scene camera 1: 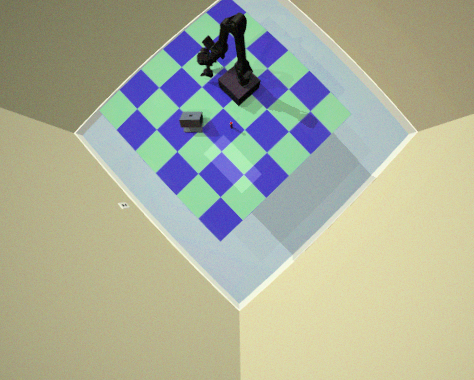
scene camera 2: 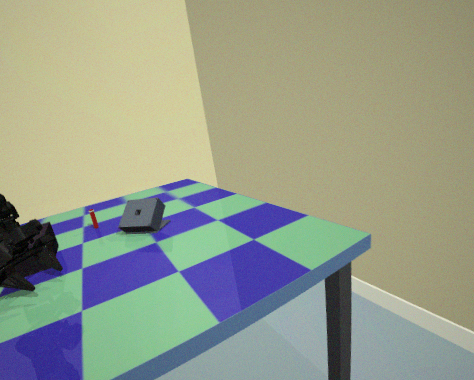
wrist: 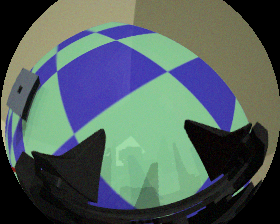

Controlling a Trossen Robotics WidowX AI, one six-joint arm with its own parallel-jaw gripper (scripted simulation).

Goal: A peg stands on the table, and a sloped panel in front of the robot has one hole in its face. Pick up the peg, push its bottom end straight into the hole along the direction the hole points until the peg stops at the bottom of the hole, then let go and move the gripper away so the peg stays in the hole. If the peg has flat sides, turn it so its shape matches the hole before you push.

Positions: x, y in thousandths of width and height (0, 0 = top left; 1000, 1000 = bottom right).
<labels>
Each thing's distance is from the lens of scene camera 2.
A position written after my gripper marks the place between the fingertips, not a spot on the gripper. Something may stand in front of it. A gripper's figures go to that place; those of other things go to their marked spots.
my gripper (scene camera 2: 102, 736): 0.76 m
grey sloped panel (scene camera 2: 322, 551): 0.91 m
</labels>
